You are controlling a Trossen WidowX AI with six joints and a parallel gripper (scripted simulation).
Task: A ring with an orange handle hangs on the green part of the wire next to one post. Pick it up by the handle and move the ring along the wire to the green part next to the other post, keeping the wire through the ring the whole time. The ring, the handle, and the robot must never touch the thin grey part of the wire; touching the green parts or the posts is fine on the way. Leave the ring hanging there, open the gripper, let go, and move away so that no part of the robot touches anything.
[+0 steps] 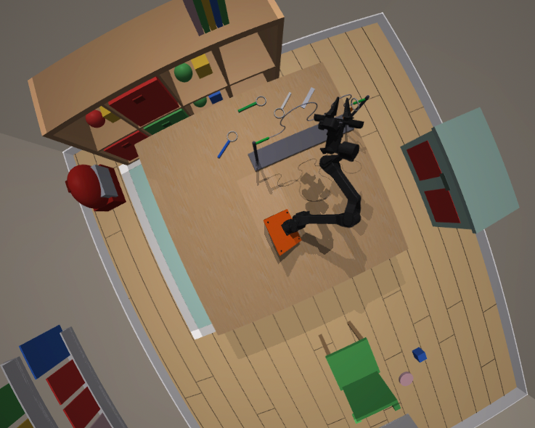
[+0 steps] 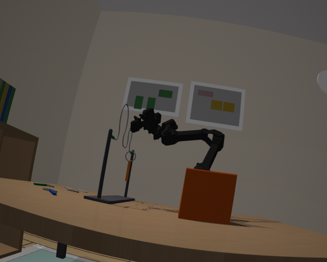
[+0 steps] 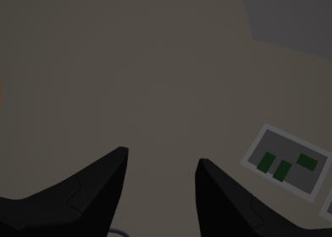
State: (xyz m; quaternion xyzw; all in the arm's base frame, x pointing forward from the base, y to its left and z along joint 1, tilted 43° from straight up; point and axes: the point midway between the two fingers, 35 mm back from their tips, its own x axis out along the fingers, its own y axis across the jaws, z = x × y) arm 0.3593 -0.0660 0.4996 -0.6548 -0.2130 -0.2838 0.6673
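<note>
My gripper tip is 25 cm above the ring with orange handle, 17 cm to the left of it and 1 cm short of it. The rest, counted from my gripper tip: grey bar (47 cm below, 26 cm ahead, 10 cm to the right).
</note>
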